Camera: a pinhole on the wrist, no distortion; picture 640 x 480 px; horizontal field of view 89.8 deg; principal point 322.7 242.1 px. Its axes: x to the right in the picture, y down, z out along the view. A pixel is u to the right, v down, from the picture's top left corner.
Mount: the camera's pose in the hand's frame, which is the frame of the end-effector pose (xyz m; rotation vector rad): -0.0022 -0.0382 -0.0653 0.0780 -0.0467 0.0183
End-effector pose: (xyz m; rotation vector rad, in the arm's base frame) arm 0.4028 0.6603 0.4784 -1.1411 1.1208 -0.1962
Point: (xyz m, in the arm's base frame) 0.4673 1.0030 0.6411
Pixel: 66 312
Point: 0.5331 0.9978 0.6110
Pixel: 144 303
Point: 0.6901 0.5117 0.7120
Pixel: outside the picture
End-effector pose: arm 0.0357 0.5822 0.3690 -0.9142 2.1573 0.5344
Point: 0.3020 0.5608 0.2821
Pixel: 264 31
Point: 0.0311 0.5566 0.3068
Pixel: 580 336
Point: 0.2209 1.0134 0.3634
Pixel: 125 416
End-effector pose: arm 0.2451 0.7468 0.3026 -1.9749 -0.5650 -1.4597
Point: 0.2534 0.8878 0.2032
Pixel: 184 210
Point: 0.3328 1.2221 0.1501
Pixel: 255 133
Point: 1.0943 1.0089 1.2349
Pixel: outside the picture
